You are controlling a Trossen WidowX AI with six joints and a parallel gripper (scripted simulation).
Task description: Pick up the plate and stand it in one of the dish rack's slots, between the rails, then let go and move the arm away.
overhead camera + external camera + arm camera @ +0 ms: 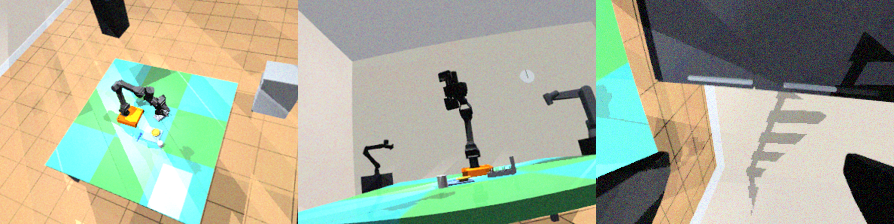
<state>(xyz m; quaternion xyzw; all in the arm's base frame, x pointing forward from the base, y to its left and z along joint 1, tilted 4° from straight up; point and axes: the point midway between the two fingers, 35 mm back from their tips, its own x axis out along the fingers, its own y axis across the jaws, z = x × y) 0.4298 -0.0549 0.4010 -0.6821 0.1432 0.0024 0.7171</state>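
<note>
Now: gripper tip 16 cm past the yellow plate, 1 cm to the right of it and 40 cm above it. Also, from my gripper tip: pale blue mat: 18 cm behind, 2 cm to the right, 41 cm below; then cup: 7 cm behind, 8 cm to the right, 39 cm below; then grey dish rack: 20 cm behind, 19 cm to the left, 39 cm below.
</note>
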